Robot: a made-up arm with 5 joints.
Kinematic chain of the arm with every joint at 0, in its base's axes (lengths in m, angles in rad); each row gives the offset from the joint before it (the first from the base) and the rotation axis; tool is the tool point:
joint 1: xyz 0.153 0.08 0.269 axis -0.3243 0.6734 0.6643
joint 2: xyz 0 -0.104 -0.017 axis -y
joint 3: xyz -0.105 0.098 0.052 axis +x
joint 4: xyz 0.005 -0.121 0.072 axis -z
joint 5: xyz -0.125 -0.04 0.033 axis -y
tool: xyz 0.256 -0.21 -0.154
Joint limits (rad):
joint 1: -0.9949..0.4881
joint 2: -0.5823..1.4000
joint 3: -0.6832..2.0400
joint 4: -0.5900..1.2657
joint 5: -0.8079..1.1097
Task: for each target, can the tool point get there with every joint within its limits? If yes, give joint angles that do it. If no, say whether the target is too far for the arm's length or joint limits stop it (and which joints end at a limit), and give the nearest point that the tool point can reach.
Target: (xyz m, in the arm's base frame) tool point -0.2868 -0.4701 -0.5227
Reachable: no: too far | nearest point -0.0914 -0.1912 -0.1311 | short by 0.519 m
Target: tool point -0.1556 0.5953 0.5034
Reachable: no: joint limits stop it (at a limit: joint 2, joint 3, joint 5) | nearest point -0.0599 0.4187 0.3777 | short by 0.237 m
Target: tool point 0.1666 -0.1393 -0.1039
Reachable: yes | joints -0.3013 0.0391 1.4810 0.2935 0.9128
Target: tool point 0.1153 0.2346 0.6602
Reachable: no: joint limits stop it (at a limit: joint 1, joint 3, joint 4, joint 5) | nearest point 0.1686 0.0904 0.6993 | short by 0.159 m
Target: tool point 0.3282 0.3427 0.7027
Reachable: no: joint limits stop it (at a limit: joint 1, joint 3, joint 4, joint 5) | nearest point 0.3517 0.1504 0.6439 | short by 0.202 m
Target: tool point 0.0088 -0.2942 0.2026
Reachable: yes | joints -0.7474 0.2653 0.3190 0.0056 0.6151
